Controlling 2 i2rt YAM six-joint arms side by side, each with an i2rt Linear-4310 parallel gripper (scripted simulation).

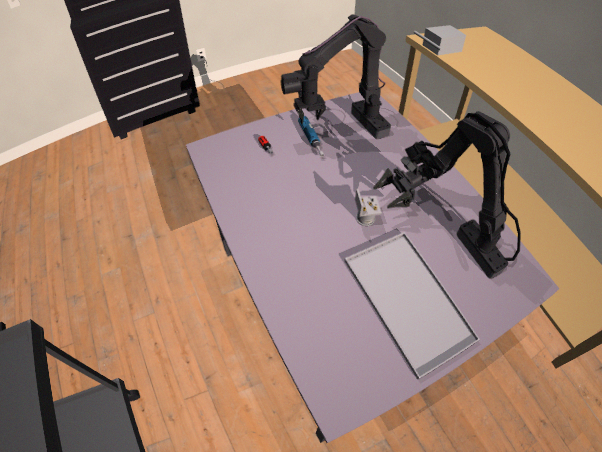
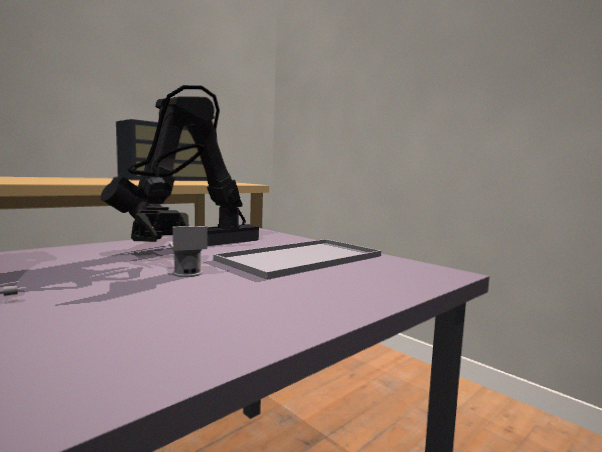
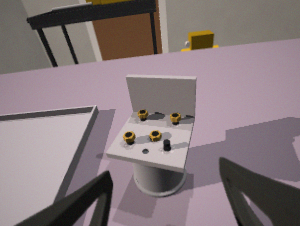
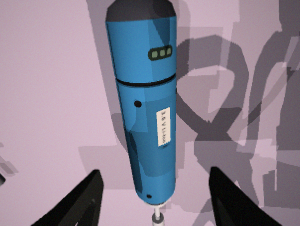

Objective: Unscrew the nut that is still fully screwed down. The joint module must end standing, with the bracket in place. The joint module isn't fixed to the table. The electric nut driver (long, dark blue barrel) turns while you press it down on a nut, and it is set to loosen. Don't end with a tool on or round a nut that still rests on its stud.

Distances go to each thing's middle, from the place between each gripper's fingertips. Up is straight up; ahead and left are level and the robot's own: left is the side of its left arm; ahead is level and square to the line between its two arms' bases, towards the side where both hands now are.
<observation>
Now: left hand 60 mm short of the white L-shaped bracket [image 3: 160, 95] and 10 mm to the right of it. From my left hand the other things lie so: shallow tray [image 1: 431, 329] 90 mm ahead, 330 mm to the left, 70 mm below; joint module [image 2: 187, 263] 60 mm ahead, 10 mm to the left, 40 mm below.
My right hand is 2 cm short of the white L-shaped bracket and 46 cm to the right of it. Round my right hand: shallow tray (5 cm ahead, 78 cm to the left, 7 cm below); then joint module (2 cm ahead, 46 cm to the left, 4 cm below).
</observation>
